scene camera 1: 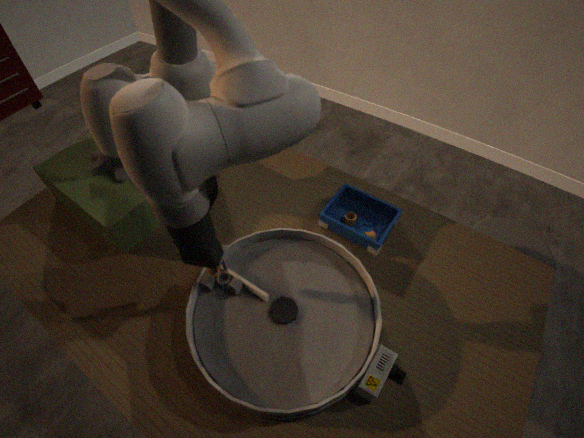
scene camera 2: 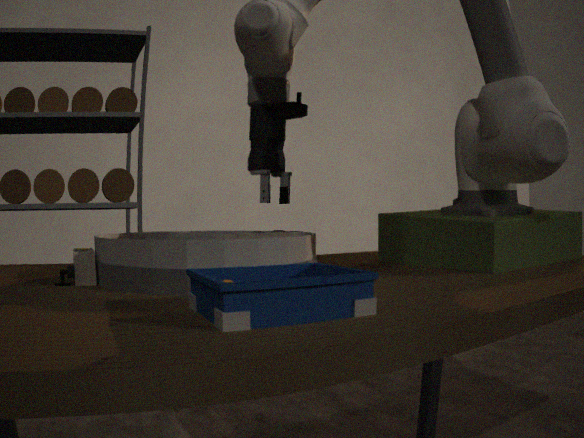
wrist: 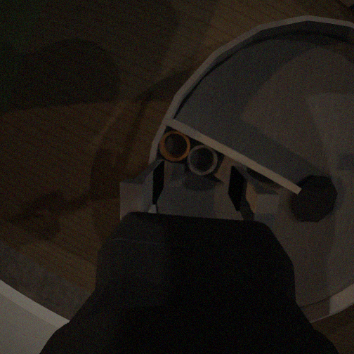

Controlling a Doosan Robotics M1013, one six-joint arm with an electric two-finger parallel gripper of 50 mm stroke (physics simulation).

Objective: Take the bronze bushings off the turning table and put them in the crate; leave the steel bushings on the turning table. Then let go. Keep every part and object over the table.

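Pixels of known places: gripper, fingertip midpoint: [scene camera 1: 214, 264] [scene camera 2: 274, 203]; arm's base at its link origin: [scene camera 2: 488, 213].
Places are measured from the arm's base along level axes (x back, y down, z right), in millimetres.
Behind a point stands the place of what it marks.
Note:
My gripper [scene camera 2: 274, 200] {x -505, y -24, z 93 mm} [wrist: 196, 177] is open and empty, above the near-arm edge of the turning table [scene camera 1: 320, 345] {x -772, y 62, z 61 mm} [scene camera 2: 200, 250] {x -703, y 48, z -154 mm} [wrist: 280, 90]. In the wrist view an upright bronze bushing [wrist: 162, 148] [scene camera 1: 213, 271] {x -468, y 60, z 86 mm} stands in the corner between rim and bar, beyond the fingers. An upright steel bushing [wrist: 215, 160] [scene camera 1: 223, 283] {x -521, y 38, z 97 mm} stands right beside it. Grey steel bushings [scene camera 1: 206, 284] {x -497, y 32, z 126 mm} [scene camera 1: 234, 286] {x -549, y 31, z 88 mm} lie on either side, partly hidden by the fingers in the wrist view. The blue crate [scene camera 1: 350, 235] {x -652, y 92, z -238 mm} [scene camera 2: 300, 305] {x -636, y 94, z -378 mm} holds an upright bronze bushing [scene camera 1: 346, 220] {x -613, y 94, z -277 mm} and another bronze bushing [scene camera 1: 370, 234] {x -696, y 79, z -267 mm}.
A pale bar [scene camera 1: 250, 286] {x -576, y 34, z 64 mm} [wrist: 235, 152] runs from the rim to the dark hub [scene camera 1: 283, 310] {x -664, y 54, z 53 mm} [wrist: 315, 198]. A raised rim surrounds the turning table. A grey box [scene camera 1: 378, 372] {x -897, y 57, z 33 mm} [scene camera 2: 85, 267] {x -889, y 84, z -22 mm} is beside it. The green base block [scene camera 1: 90, 200] {x -81, y -5, z 180 mm} [scene camera 2: 440, 240] {x -180, y 56, z -32 mm} carries the arm.

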